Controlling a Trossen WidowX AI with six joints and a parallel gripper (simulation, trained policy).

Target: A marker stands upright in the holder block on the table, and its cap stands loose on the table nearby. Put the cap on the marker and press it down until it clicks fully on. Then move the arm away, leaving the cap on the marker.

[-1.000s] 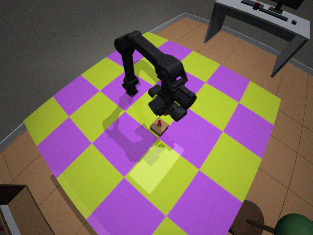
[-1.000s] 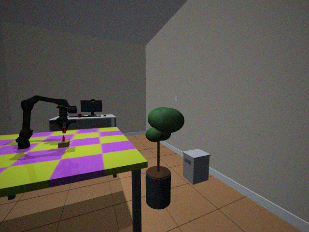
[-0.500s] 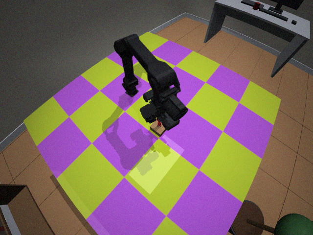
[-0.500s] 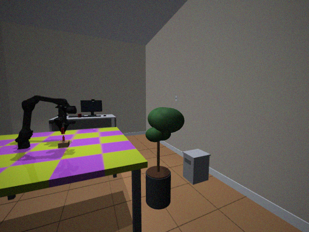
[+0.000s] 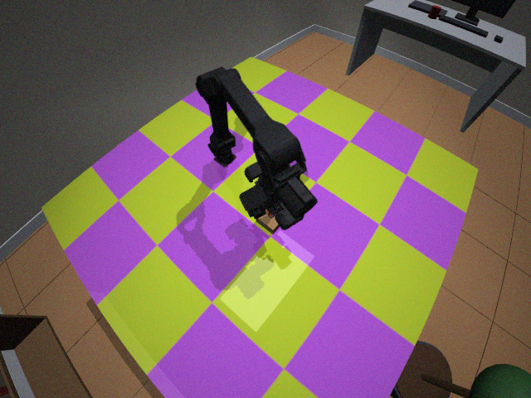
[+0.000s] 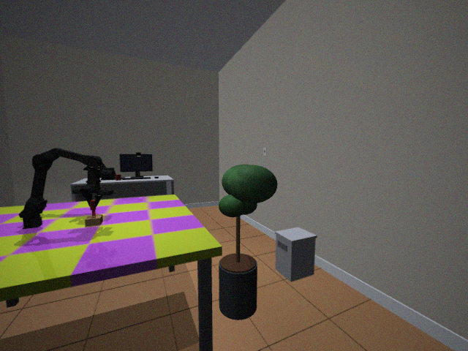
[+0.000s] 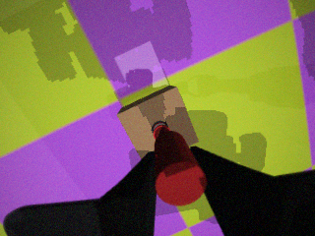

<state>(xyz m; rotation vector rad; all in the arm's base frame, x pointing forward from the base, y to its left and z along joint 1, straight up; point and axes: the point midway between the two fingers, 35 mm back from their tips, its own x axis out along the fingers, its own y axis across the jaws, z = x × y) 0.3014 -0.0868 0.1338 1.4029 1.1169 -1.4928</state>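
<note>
The red cap lies 1 cm above my gripper tip. From my gripper tip the other things lie so: brown holder block 8 cm below.
</note>
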